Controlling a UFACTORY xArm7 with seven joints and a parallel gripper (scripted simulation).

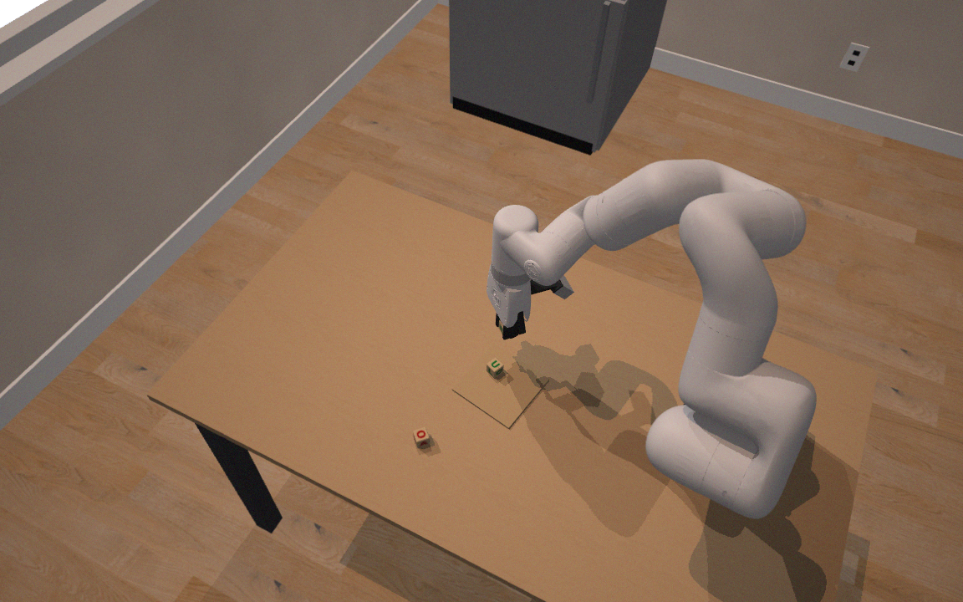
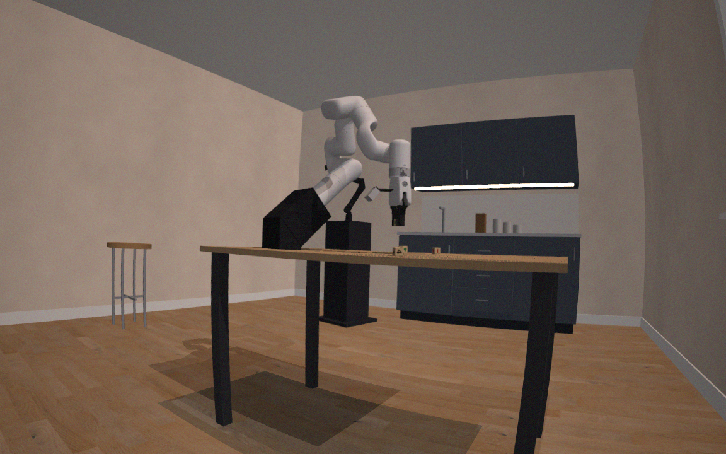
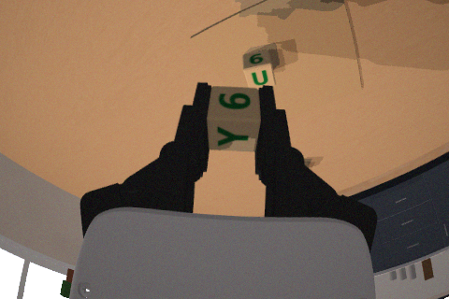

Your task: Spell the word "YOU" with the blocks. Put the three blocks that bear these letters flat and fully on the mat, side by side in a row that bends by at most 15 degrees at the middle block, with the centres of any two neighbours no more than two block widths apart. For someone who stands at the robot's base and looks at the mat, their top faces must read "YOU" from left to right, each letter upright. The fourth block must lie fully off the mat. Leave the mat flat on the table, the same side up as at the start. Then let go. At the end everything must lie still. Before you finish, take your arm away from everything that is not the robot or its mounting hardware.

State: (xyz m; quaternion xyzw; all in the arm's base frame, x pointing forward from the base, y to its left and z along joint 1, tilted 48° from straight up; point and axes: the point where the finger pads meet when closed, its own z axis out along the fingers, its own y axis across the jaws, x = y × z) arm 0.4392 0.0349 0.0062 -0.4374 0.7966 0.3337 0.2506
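The mat lies 120 mm below my hand, 60 mm to the left of it and 30 mm behind it. Also, from my hand: Y block (10 mm below); O block (250 mm to the left, 110 mm below, 10 mm ahead); U block (100 mm below, 40 mm to the left, 10 mm behind).
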